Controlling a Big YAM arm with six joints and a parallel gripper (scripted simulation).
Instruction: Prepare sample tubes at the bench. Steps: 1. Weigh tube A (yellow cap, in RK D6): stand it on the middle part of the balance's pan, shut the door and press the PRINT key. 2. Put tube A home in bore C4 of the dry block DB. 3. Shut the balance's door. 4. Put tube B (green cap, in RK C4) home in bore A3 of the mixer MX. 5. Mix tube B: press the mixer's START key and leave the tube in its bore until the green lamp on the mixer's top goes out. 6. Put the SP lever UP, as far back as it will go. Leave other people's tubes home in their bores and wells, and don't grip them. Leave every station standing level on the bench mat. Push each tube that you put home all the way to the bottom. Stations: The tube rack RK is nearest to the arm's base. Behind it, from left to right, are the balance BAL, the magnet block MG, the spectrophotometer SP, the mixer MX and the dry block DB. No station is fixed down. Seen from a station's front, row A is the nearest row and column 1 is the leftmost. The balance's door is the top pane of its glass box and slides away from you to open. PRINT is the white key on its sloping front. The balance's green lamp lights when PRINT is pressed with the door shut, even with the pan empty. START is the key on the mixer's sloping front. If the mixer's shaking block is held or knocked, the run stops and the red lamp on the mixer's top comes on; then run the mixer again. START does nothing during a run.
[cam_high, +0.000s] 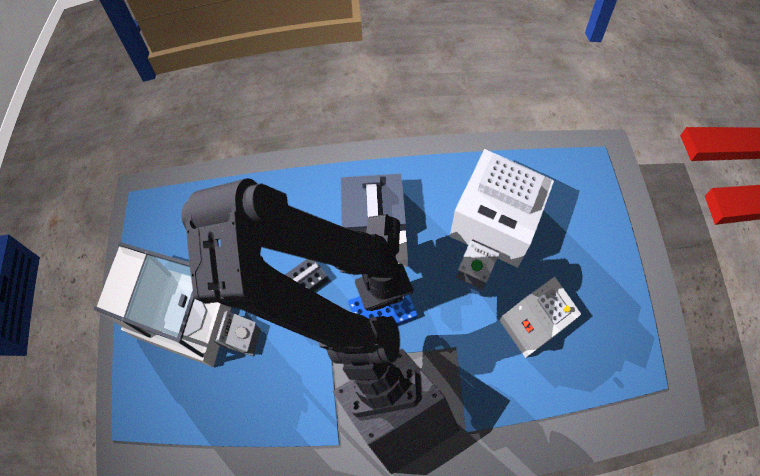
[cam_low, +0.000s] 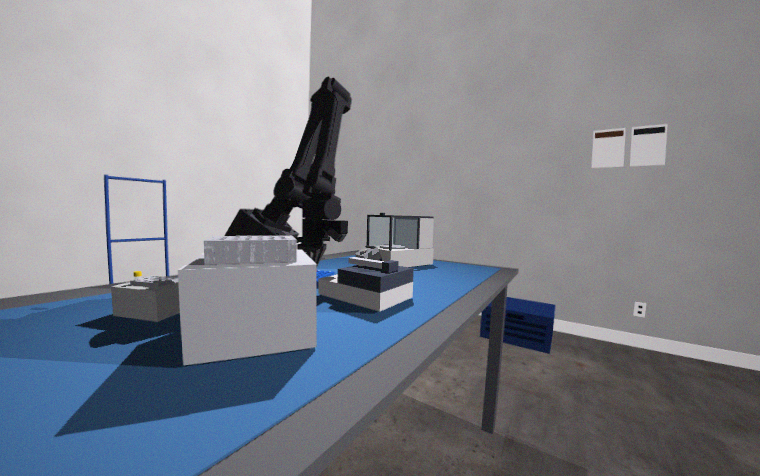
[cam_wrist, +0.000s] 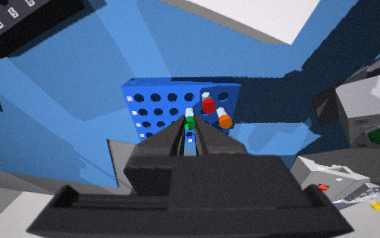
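Right now the blue rack is 1 cm behind my hand, 1 cm to the left of it and 3 cm below it. Round my hand: magnet block 5 cm ahead, 20 cm to the left, 3 cm below; then spectrophotometer lever 20 cm ahead, 2 cm to the left, 4 cm above; then green start key 6 cm ahead, 20 cm to the right, 2 cm above.
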